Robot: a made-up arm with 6 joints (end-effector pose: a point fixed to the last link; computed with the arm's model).
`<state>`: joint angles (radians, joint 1 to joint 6).
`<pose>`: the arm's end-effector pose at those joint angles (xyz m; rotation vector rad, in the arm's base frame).
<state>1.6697 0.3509 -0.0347 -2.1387 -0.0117 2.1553</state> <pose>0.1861 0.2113 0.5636 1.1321 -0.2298 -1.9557</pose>
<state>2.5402 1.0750 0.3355 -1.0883 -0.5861 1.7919</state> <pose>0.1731 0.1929 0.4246 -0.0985 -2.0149 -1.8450</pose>
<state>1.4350 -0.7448 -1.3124 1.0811 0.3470 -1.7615</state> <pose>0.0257 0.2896 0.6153 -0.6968 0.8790 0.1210</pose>
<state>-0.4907 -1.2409 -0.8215 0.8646 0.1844 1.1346</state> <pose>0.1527 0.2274 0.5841 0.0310 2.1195 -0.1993</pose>
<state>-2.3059 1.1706 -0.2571 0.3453 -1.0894 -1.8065</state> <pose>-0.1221 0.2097 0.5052 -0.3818 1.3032 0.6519</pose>
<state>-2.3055 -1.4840 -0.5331 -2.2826 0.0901 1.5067</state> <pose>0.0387 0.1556 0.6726 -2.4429 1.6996 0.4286</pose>
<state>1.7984 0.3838 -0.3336 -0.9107 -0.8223 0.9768</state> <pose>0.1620 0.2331 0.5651 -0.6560 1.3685 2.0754</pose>
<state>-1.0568 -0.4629 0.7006 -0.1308 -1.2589 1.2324</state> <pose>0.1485 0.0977 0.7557 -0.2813 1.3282 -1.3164</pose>
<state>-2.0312 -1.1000 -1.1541 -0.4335 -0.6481 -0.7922</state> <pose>0.0985 0.2002 0.5886 -1.6851 -1.5484 0.2962</pose>
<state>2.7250 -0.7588 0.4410 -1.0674 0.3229 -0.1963</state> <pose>-0.0299 0.1324 0.5646 -0.4569 -2.0726 -0.5423</pose>
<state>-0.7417 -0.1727 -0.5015 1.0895 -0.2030 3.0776</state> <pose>0.1483 0.2271 0.7400 0.7427 2.4231 0.9325</pose>
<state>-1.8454 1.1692 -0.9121 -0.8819 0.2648 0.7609</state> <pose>-0.0091 0.1628 0.4669 -2.5723 -0.9559 -0.9420</pose>
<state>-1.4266 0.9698 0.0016 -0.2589 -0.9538 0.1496</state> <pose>-0.0936 0.2146 0.6581 -0.7903 -1.8528 -0.7616</pose>
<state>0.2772 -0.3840 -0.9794 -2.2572 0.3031 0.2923</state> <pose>0.1312 0.2012 0.6647 0.5558 -0.1251 -2.4764</pose>
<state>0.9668 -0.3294 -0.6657 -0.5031 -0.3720 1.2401</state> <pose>0.1214 0.2663 0.6162 1.0886 -2.0981 -1.9687</pose>
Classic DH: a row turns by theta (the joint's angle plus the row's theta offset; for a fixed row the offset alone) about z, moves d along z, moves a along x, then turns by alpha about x. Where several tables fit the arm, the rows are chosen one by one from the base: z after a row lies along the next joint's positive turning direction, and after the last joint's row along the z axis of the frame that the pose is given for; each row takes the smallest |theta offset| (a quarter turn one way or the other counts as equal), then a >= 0, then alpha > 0; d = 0 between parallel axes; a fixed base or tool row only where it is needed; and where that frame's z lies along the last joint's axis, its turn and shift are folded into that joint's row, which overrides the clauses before.
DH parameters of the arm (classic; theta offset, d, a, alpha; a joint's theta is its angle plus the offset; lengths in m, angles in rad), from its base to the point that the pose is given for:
base (fixed): 0 0.6072 0.0585 -1.5708
joint 1: 0.9328 0.144 -0.0517 2.414
joint 2: 1.0651 0.0641 0.0212 1.9781
joint 3: 0.6607 0.4465 0.1007 -0.1973
joint 4: 1.1124 -0.4788 -0.0096 1.5515
joint 5: -1.3475 0.0244 -0.0277 1.1658
joint 6: -1.027 0.0423 0.0381 -0.9861
tool (fixed): 3.1289 -0.0263 0 0

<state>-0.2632 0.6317 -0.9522 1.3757 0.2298 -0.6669</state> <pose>-0.0156 0.2996 0.7066 0.2394 -0.7343 -0.2251</pose>
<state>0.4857 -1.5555 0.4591 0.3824 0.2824 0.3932</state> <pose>0.0809 0.0207 0.4837 -1.0020 2.2193 -1.4427</pose>
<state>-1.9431 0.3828 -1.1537 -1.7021 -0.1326 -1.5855</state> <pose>0.0452 0.1912 0.5625 1.6400 0.8465 -1.9448</pose>
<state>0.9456 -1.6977 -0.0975 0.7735 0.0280 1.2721</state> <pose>-0.0091 0.0535 0.4826 0.5102 -2.0437 1.2492</pose>
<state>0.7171 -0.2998 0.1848 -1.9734 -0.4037 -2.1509</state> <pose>0.1146 0.1793 0.5365 0.9846 -0.5072 0.5700</pose>
